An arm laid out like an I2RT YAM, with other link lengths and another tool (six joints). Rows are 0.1 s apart.
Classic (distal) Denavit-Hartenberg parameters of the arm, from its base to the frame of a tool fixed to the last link. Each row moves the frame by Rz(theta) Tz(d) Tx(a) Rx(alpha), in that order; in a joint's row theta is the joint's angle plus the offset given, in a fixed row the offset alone. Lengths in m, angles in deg.
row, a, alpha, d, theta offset
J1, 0.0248, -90, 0.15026, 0
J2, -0.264, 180, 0, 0
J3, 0.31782, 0, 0, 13.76
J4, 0.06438, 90, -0.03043, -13.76
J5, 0, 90, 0.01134, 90
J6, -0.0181, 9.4, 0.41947, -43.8
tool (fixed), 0, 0, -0.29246, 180
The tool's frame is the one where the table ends.
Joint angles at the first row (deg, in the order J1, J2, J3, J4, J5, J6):
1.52, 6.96, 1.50, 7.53, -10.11, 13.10
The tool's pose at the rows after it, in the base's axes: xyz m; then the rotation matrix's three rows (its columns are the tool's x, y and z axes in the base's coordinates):
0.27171 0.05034 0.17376; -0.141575 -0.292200 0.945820; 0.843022 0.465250 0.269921; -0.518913 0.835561 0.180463
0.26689 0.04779 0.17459; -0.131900 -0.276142 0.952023; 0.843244 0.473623 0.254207; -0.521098 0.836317 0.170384
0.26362 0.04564 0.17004; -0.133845 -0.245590 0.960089; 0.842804 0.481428 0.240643; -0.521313 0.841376 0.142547
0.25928 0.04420 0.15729; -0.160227 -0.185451 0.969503; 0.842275 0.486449 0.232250; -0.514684 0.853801 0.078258
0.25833 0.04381 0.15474; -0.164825 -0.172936 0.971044; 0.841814 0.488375 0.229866; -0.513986 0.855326 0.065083
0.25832 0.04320 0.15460; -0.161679 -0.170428 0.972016; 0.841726 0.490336 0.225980; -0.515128 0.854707 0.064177
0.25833 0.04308 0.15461; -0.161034 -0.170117 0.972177; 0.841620 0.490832 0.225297; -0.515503 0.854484 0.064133
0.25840 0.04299 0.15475; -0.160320 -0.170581 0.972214; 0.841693 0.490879 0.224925; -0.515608 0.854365 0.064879
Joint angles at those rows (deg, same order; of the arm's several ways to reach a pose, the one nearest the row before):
1.54, 5.41, 1.06, 6.77, -9.43, 12.91
1.56, 2.08, 1.06, 2.85, -8.43, 12.64
1.60, 0.80, 1.06, -0.08, -7.53, 12.40
1.59, 0.78, 1.06, -3.88, -7.03, 12.32
1.61, 0.80, 1.06, -4.62, -6.85, 12.25
1.60, 0.80, 1.06, -4.67, -6.61, 12.19
1.60, 0.80, 1.06, -4.67, -6.57, 12.16
1.59, 0.79, 1.06, -4.63, -6.57, 12.16

